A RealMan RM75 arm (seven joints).
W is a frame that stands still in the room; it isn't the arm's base.
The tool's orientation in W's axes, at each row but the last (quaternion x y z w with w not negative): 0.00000 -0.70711 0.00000 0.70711; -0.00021 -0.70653 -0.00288 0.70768; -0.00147 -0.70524 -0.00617 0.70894; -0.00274 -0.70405 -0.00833 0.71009; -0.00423 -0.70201 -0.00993 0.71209
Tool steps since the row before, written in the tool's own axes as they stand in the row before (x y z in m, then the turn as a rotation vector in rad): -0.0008 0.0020 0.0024 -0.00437 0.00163 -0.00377; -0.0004 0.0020 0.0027 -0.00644 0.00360 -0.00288; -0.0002 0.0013 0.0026 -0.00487 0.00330 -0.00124; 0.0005 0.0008 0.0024 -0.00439 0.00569 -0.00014; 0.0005 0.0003 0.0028 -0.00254 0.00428 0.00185
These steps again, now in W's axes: -0.0024 0.0020 -0.0008 0.00377 0.00163 -0.00437; -0.0027 0.0020 -0.0004 0.00289 0.00361 -0.00643; -0.0026 0.0013 -0.0002 0.00125 0.00332 -0.00485; -0.0024 0.0008 0.0005 0.00019 0.00572 -0.00435; -0.0028 0.0004 0.0005 -0.00180 0.00434 -0.00248
